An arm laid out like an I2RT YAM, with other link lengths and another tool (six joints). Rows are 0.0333 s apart.
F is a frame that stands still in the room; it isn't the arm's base.
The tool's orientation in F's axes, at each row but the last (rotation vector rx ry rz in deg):
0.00, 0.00, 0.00
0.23, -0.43, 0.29
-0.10, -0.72, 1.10
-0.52, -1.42, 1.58
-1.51, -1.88, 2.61
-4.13, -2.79, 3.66
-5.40, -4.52, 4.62
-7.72, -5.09, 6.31
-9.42, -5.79, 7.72
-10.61, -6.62, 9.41
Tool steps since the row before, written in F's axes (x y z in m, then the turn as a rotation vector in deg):
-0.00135, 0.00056, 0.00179, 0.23, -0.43, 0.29
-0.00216, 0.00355, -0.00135, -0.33, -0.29, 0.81
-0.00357, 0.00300, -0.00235, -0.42, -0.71, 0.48
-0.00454, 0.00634, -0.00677, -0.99, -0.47, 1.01
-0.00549, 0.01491, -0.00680, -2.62, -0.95, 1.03
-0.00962, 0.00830, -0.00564, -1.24, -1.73, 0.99
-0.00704, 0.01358, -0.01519, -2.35, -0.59, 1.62
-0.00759, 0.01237, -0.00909, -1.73, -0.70, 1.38
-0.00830, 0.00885, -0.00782, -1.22, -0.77, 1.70
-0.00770, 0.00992, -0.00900, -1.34, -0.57, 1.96
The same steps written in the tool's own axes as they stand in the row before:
-0.00135, 0.00056, 0.00179, 0.23, -0.43, 0.29
-0.00215, 0.00356, -0.00135, -0.33, -0.29, 0.81
-0.00354, 0.00307, -0.00230, -0.43, -0.70, 0.48
-0.00453, 0.00653, -0.00660, -0.98, -0.45, 1.03
-0.00502, 0.01532, -0.00623, -2.63, -0.86, 1.09
-0.00931, 0.00927, -0.00454, -1.30, -1.72, 0.93
-0.00699, 0.01549, -0.01326, -2.26, -0.56, 1.75
-0.00682, 0.01423, -0.00665, -1.68, -0.70, 1.44
-0.00762, 0.01102, -0.00537, -1.16, -0.89, 1.68
-0.00672, 0.01252, -0.00607, -1.22, -0.73, 1.99

